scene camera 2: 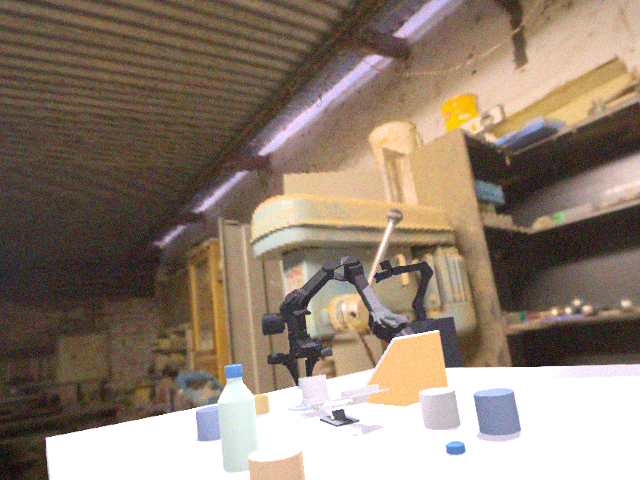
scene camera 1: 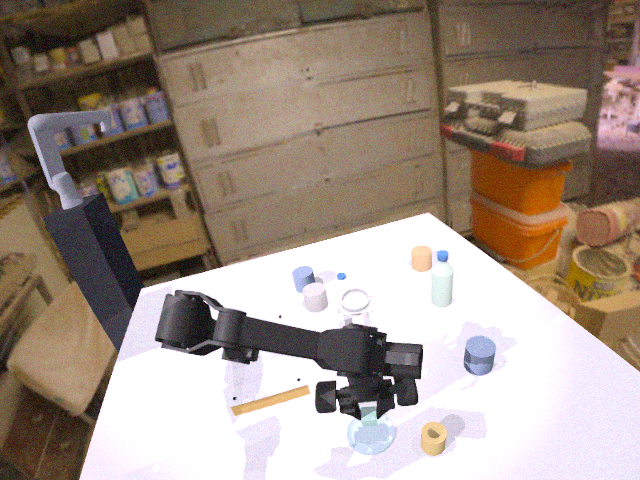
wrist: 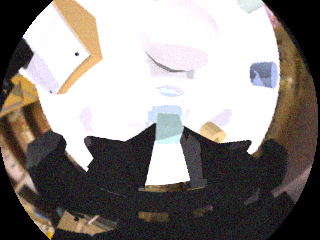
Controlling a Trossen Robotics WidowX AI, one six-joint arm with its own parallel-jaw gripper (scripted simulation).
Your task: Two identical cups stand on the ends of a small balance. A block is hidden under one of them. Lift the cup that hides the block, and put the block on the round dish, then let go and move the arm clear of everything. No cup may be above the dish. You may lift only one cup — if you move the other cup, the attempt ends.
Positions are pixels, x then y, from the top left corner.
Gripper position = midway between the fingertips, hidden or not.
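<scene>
A pale green block point(wrist: 169, 128) is held by my gripper point(scene camera 1: 369, 418).
</scene>
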